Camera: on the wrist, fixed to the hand. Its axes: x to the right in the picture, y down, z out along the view.
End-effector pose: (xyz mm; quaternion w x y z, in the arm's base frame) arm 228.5 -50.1 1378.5 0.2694 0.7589 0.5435 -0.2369
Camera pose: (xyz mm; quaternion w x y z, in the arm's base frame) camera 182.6 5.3 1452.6 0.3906 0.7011 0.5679 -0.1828
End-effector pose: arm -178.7 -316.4 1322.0 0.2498 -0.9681 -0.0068 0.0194
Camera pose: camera -198.5 -318.7 1423.3 0.1089 -0.9926 -0.0239 0.0475
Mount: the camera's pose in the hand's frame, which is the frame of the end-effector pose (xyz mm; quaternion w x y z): -23.3 -47.1 -88.9 0.9892 -0.1427 -0.0319 -0.0066
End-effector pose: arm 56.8 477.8 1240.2 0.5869 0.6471 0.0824 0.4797
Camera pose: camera 2.3 536.7 1175.2 0.6787 0.5711 -0.0014 0.4618
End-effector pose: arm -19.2 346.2 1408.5 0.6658 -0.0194 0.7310 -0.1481
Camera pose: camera -111.6 323.4 1448.6 0.6782 -0.1238 0.7229 -0.0460
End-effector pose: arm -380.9 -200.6 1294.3 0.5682 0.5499 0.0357 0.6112
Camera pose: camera -419.2 -149.5 1213.2 0.6457 0.4821 -0.0664 0.5884
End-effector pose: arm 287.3 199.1 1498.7 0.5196 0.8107 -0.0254 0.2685
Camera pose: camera 246.1 291.3 1477.0 0.6307 0.7366 -0.0747 0.2327
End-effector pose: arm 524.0 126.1 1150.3 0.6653 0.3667 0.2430 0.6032
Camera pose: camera 481.7 120.4 1056.2 0.7222 0.2854 0.1355 0.6153
